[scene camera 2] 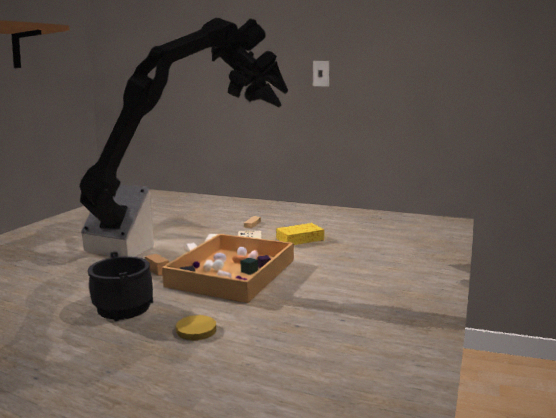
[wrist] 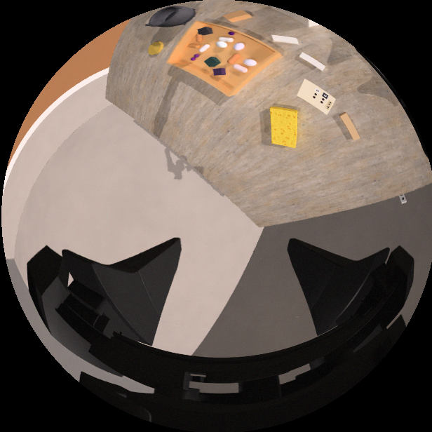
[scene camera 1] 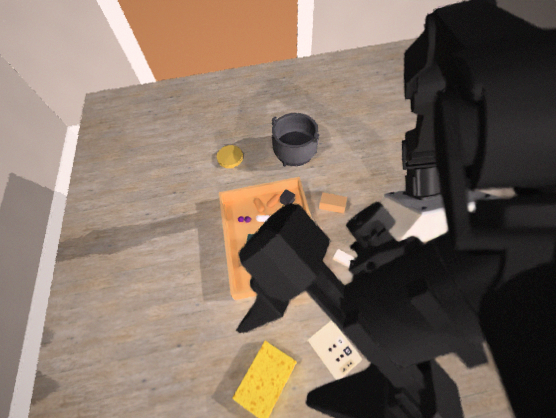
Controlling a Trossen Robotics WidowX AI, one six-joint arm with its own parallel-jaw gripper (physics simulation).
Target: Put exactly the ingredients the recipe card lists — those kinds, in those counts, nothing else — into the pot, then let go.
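Seen in the pictures: gripper, fingertip midpoint: (scene camera 2: 283,99) (scene camera 1: 274,364); arm's base, origin of the base link: (scene camera 2: 113,217) (scene camera 1: 425,193).
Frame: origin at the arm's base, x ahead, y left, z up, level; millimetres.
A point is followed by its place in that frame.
Note:
The dark grey pot (scene camera 1: 295,152) {x 226, y -209, z -27 mm} (scene camera 2: 121,292) {x 248, y -312, z -36 mm} (wrist: 172,16) stands upright on the table; its inside looks empty in scene camera 1. The orange tray (scene camera 1: 230,260) {x 437, y 10, z -59 mm} (scene camera 2: 205,285) {x 338, y -157, z -72 mm} (wrist: 200,81) holds a black block (scene camera 1: 287,196) {x 275, y -111, z -60 mm} (wrist: 205,31), a dark green block (scene camera 2: 249,265) {x 387, y -40, z -66 mm} (wrist: 212,61), a dark purple block (wrist: 219,71), orange pieces, small purple balls and several white and pale pieces. The recipe card (scene camera 1: 324,345) {x 293, y 220, z -92 mm} (scene camera 2: 250,234) {x 274, y 243, z -92 mm} (wrist: 306,95) lies flat, its small marks too blurred to read. My gripper (scene camera 1: 275,364) {x 377, y 234, z 279 mm} (scene camera 2: 283,98) {x 377, y 234, z 279 mm} (wrist: 236,244) is open and empty, high above the table.
A yellow sponge (scene camera 1: 266,380) {x 415, y 249, z -63 mm} (scene camera 2: 300,233) {x 429, y 210, z -65 mm} (wrist: 284,127) lies near the card. A yellow disc (scene camera 1: 230,156) {x 386, y -290, z -81 mm} (scene camera 2: 196,326) {x 393, y -302, z -81 mm} (wrist: 156,48) lies near the pot. An orange block (scene camera 1: 333,202) {x 174, y -66, z -63 mm} (scene camera 2: 157,265) {x 188, y -99, z -69 mm} (wrist: 238,16), white blocks (wrist: 312,61) and a tan block (scene camera 2: 252,221) {x 250, y 321, z -78 mm} (wrist: 349,126) lie outside the tray.

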